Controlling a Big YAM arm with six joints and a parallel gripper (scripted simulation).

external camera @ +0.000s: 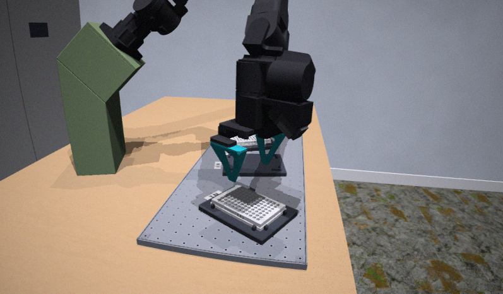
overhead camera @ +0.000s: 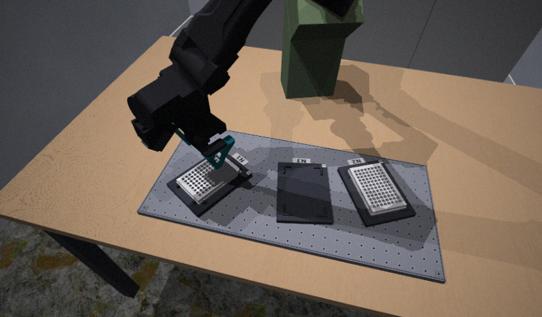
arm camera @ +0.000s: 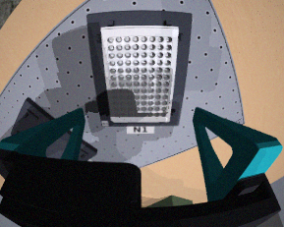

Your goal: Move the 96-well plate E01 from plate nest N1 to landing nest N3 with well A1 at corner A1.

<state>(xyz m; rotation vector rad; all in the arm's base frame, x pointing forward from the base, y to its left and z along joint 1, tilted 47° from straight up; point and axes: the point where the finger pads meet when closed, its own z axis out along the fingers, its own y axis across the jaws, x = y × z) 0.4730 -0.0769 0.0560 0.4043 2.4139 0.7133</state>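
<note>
Now: the plate E01 8 cm below my hand. From my hand the other things lie so: nest N1: 10 cm below; then N1 label: 10 cm behind, 1 cm to the left, 10 cm below; then landing nest N3: 10 cm behind, 20 cm to the left, 10 cm below.
</note>
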